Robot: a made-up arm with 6 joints.
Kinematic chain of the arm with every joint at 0, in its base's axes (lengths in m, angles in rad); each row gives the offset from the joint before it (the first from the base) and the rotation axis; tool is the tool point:
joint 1: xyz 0 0 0.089 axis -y
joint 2: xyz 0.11 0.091 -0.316 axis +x
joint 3: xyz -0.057 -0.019 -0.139 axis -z
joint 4: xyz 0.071 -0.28 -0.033 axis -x
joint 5: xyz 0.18 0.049 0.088 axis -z
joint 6: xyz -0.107 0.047 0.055 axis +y
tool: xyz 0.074 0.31 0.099
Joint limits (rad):
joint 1: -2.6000..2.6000
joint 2: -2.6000..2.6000
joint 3: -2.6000..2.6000
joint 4: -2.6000..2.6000
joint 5: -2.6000..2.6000
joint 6: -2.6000..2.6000
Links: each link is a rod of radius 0.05 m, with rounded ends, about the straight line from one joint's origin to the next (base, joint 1, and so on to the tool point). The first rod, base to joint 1, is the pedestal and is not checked.
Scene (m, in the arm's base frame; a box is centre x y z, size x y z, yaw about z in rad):
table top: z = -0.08
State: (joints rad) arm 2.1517 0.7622 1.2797 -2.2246 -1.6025 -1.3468
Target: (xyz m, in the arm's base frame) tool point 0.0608 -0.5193 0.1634
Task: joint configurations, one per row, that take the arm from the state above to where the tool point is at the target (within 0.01 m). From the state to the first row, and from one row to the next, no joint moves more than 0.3 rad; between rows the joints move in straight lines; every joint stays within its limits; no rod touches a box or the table.
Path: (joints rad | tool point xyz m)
1: 2.1925 0.5446 1.0235 -2.1677 -1.3763 -1.2757 | 0.7953 0.1584 0.1680
2: 2.2334 0.3270 0.7673 -2.1108 -1.1500 -1.2047 | 0.7715 -0.0939 0.1752
3: 2.2742 0.1095 0.5111 -2.0539 -0.9238 -1.1336 | 0.6282 -0.3336 0.1765
4: 2.3151 -0.1081 0.2549 -1.9970 -0.6976 -1.0625 | 0.3744 -0.4928 0.1684
5: 2.3559 -0.3257 -0.0013 -1.9401 -0.4713 -0.9915 | 0.0608 -0.5193 0.1634

